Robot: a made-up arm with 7 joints. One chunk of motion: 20 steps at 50 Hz.
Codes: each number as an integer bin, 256 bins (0 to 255) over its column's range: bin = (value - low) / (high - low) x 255, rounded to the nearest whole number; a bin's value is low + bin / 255 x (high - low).
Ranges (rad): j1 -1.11..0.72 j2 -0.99..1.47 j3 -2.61..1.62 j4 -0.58..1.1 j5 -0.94..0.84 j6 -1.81..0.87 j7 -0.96..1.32
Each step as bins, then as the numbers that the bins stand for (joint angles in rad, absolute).
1 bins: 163 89 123 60 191 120 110
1 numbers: 0.0598 -0.1314 -0.5696 -0.1847 0.3933 -0.5488 0.0235
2 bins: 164 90 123 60 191 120 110
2 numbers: 0.0669 -0.1218 -0.5696 -0.1847 0.3933 -0.5488 0.0235
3 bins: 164 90 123 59 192 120 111
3 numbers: 0.0669 -0.1218 -0.5696 -0.1913 0.4002 -0.5488 0.0325
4 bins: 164 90 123 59 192 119 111
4 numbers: 0.0669 -0.1218 -0.5696 -0.1913 0.4002 -0.5593 0.0325
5 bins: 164 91 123 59 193 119 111
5 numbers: 0.0669 -0.1121 -0.5696 -0.1913 0.4072 -0.5593 0.0325
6 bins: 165 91 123 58 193 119 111
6 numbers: 0.0741 -0.1121 -0.5696 -0.1979 0.4072 -0.5593 0.0325
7 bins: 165 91 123 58 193 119 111
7 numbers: 0.0741 -0.1121 -0.5696 -0.1979 0.4072 -0.5593 0.0325
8 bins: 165 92 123 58 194 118 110
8 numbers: 0.0741 -0.1025 -0.5696 -0.1979 0.4142 -0.5698 0.0235
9 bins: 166 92 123 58 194 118 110
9 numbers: 0.0813 -0.1025 -0.5696 -0.1979 0.4142 -0.5698 0.0235
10 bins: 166 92 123 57 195 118 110
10 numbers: 0.0813 -0.1025 -0.5696 -0.2045 0.4212 -0.5698 0.0235
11 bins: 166 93 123 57 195 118 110
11 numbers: 0.0813 -0.0928 -0.5696 -0.2045 0.4212 -0.5698 0.0235
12 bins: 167 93 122 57 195 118 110
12 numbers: 0.0885 -0.0928 -0.5862 -0.2045 0.4212 -0.5698 0.0235
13 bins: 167 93 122 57 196 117 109
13 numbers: 0.0885 -0.0928 -0.5862 -0.2045 0.4282 -0.5804 0.0146
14 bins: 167 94 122 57 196 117 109
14 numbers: 0.0885 -0.0832 -0.5862 -0.2045 0.4282 -0.5804 0.0146
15 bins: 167 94 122 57 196 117 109
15 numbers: 0.0885 -0.0832 -0.5862 -0.2045 0.4282 -0.5804 0.0146
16 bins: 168 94 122 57 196 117 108
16 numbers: 0.0956 -0.0832 -0.5862 -0.2045 0.4282 -0.5804 0.0056
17 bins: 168 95 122 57 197 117 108
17 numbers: 0.0956 -0.0735 -0.5862 -0.2045 0.4351 -0.5804 0.0056
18 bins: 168 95 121 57 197 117 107
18 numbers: 0.0956 -0.0735 -0.6028 -0.2045 0.4351 -0.5804 -0.0033
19 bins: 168 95 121 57 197 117 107
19 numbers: 0.0956 -0.0735 -0.6028 -0.2045 0.4351 -0.5804 -0.0033
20 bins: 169 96 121 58 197 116 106
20 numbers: 0.1028 -0.0639 -0.6028 -0.1979 0.4351 -0.5909 -0.0122
